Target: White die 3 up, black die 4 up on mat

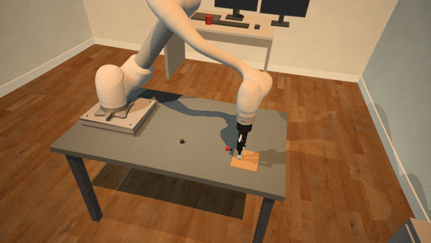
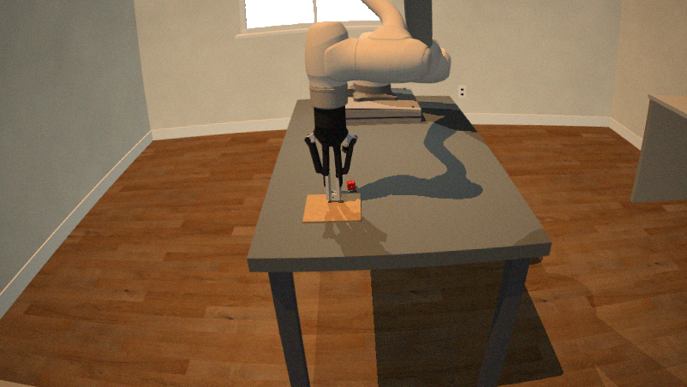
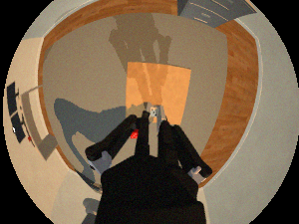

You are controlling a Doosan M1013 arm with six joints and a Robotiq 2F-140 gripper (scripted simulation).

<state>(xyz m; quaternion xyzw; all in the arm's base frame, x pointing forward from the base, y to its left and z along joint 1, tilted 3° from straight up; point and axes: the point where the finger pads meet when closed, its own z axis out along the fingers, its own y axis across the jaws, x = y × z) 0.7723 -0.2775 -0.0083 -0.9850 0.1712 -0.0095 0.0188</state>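
The white die is 30 mm below my hand. Round my hand: orange mat (30 mm ahead, 10 mm to the right, 40 mm below); black die (330 mm behind, 90 mm to the left, 40 mm below); red die (70 mm behind, 60 mm to the left, 40 mm below).
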